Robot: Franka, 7 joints.
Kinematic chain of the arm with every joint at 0, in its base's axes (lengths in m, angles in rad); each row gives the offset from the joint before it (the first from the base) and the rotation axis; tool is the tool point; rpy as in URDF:
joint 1: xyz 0 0 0.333 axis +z
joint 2: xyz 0 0 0 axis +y
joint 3: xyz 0 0 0.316 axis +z
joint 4: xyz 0.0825 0 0 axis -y
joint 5: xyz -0.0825 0 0.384 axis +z
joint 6: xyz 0 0 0 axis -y
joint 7: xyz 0.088 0 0 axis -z
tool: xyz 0 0 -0.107 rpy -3.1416 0 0
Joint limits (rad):
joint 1: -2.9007..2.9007
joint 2: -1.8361..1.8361
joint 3: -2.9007..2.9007
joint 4: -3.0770..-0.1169
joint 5: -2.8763..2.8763
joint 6: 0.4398..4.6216
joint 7: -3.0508..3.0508
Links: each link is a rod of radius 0.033 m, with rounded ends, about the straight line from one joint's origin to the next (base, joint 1, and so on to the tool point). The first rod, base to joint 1, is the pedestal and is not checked.
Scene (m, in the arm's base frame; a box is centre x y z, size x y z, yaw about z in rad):
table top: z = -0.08
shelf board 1: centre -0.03 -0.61 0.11 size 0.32 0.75 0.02 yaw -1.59
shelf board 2: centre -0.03 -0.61 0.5 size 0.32 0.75 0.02 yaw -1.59
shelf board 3: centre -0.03 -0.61 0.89 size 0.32 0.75 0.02 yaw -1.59
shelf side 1: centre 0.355 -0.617 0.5 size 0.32 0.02 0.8 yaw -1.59
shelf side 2: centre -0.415 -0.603 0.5 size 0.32 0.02 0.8 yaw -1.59
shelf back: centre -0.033 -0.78 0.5 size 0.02 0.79 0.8 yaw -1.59
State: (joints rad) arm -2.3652 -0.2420 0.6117 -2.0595 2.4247 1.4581 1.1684
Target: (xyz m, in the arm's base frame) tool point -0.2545 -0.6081 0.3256
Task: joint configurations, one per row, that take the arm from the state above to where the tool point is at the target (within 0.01 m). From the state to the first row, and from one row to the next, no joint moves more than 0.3 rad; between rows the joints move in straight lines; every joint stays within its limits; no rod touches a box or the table.
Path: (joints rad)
1: -2.3321 -0.4622 0.5006 -2.2397 2.3897 1.3605 1.1684
2: -2.2990 -0.6823 0.3895 -2.4200 2.3547 1.2629 1.1684
3: -2.2659 -0.9025 0.2784 -2.6002 2.3196 1.1653 1.1684
4: -2.3751 -0.6445 0.2450 -2.6594 2.3341 1.2681 1.1684
5: -2.4843 -0.3865 0.2116 -2.7185 2.3485 1.3709 1.1684
6: -2.5935 -0.1285 0.1782 -2.7777 2.3629 1.4737 1.1684
7: -2.5317 0.0885 0.2502 -2.5008 2.4085 1.5312 1.1684
8: -2.4699 0.3054 0.3222 -2.2239 2.4541 1.5886 1.1684
9: -2.4081 0.5223 0.3942 -1.9470 2.4996 1.6461 1.1684

